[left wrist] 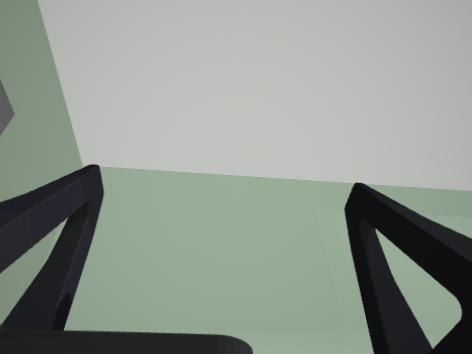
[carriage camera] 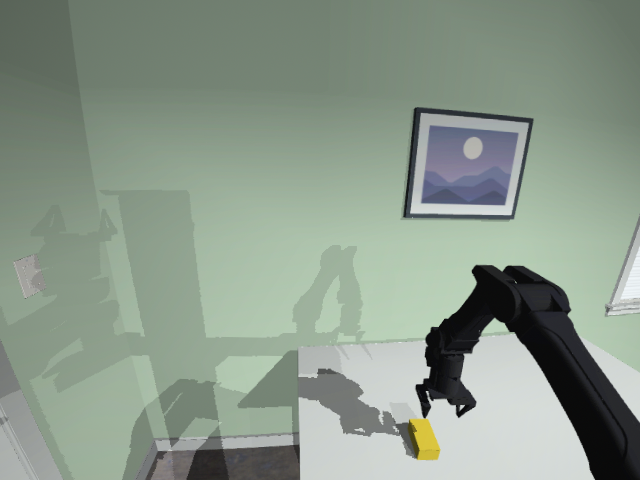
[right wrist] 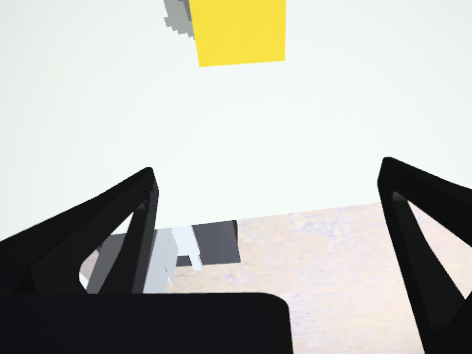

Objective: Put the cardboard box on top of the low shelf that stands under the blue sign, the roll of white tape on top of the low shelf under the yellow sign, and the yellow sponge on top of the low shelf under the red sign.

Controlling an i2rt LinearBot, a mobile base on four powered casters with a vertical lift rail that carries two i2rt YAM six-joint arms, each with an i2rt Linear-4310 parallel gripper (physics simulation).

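Places are measured from the left arm's base along level axes (x ahead, y left, z up), in metres.
Pixels of known places: left gripper, fingertip midpoint: (left wrist: pixel 229 187); right gripper, fingertip midpoint: (carriage camera: pixel 440 416) (right wrist: pixel 265 174).
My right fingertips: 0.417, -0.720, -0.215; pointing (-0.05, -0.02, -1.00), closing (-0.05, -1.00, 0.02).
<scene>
For each thing: its top centre in the pictures, then the offset to it from my right fingertips, as dx, dy, dz. "spot": a spot on its surface instead. Level surfaces: height alone.
- yellow sponge, top centre: (carriage camera: pixel 424 433) +0.045, +0.007, -0.128
- white table, surface height: dz -0.173
- window, surface spot: (carriage camera: pixel 628 284) spot: +0.697, -1.529, +0.060
The yellow sponge (carriage camera: pixel 424 438) (right wrist: pixel 241 32) lies on the white table (carriage camera: pixel 356 459) (right wrist: pixel 90 125), near the bottom of the carriage view and at the top edge of the right wrist view. My right gripper (carriage camera: pixel 443 414) (right wrist: pixel 265 174) is open and empty, above the table, a little above and to the right of the sponge in the carriage view. My left gripper (left wrist: pixel 229 187) is open and empty, raised, with wall and ceiling beyond it. The cardboard box, the white tape, the low shelves and the coloured signs do not show.
A green wall (carriage camera: pixel 248 268) stands behind the table, with a framed picture (carriage camera: pixel 470 165) on it. A window (carriage camera: pixel 628 284) is at the right edge. In the right wrist view, wood-like floor (right wrist: pixel 330 275) and a dark grey part of the robot's base (right wrist: pixel 217 242) show beyond the table's edge.
</scene>
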